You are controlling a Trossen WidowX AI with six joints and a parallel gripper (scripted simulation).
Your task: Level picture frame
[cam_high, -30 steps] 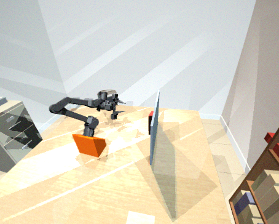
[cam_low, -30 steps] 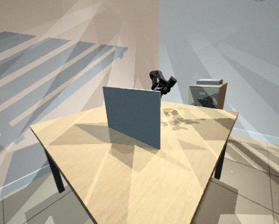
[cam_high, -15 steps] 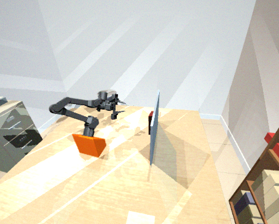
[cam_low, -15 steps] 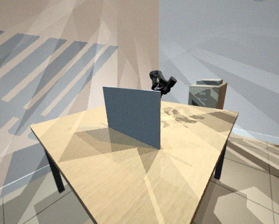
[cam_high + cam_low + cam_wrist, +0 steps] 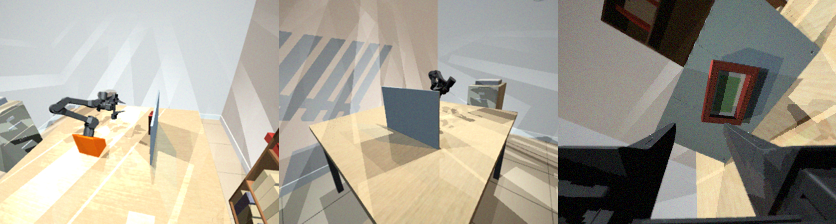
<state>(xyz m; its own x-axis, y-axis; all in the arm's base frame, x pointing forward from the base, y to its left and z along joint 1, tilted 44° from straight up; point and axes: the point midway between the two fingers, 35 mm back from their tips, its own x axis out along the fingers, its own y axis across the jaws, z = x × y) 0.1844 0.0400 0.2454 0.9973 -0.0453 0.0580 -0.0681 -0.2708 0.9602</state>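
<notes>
Right now my gripper tip is 200 mm short of the red picture frame, 30 mm to the left of it and 80 mm above it. Round my gripper tip: pale blue wall panel: 210 mm ahead, 30 mm to the right, 90 mm below.
</notes>
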